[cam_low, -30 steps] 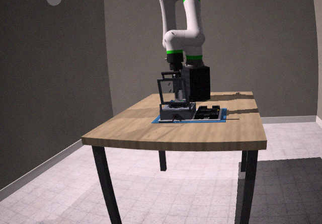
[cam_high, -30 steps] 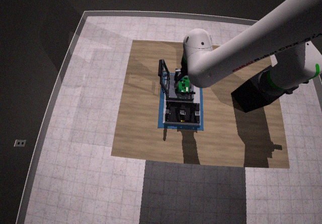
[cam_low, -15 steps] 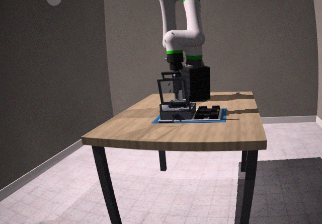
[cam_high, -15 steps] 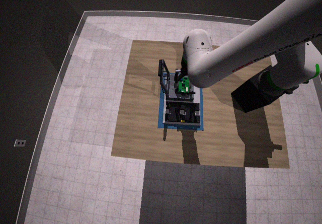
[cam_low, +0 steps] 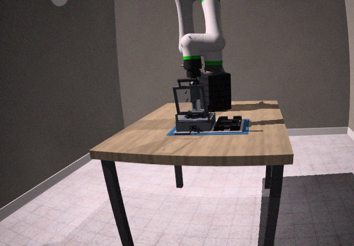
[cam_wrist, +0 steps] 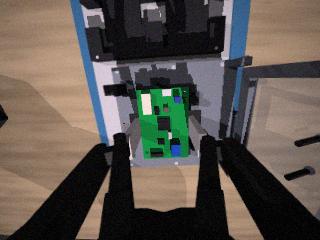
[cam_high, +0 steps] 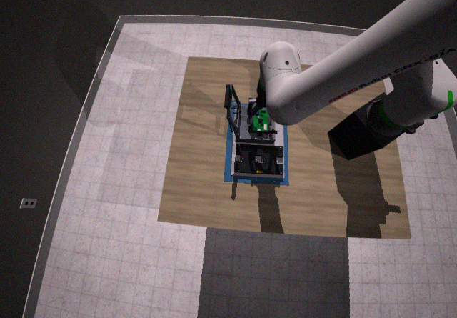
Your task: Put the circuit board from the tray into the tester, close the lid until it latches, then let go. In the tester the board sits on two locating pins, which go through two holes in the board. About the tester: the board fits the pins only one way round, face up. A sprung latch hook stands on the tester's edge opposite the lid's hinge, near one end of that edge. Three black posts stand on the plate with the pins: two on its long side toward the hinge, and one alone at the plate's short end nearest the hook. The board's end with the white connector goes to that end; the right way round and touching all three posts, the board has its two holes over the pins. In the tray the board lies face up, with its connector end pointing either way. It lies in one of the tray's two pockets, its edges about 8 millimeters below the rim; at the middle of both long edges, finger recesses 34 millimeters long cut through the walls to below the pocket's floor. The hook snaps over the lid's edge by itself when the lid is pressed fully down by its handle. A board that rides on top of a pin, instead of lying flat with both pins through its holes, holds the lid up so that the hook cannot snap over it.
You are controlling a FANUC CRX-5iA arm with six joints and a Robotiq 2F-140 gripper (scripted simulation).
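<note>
The green circuit board lies 20 mm below my hand. The rest, counted from my hand: lid 130 mm ahead, 80 mm above; then tester 40 mm to the left, 30 mm ahead, 10 mm above.
</note>
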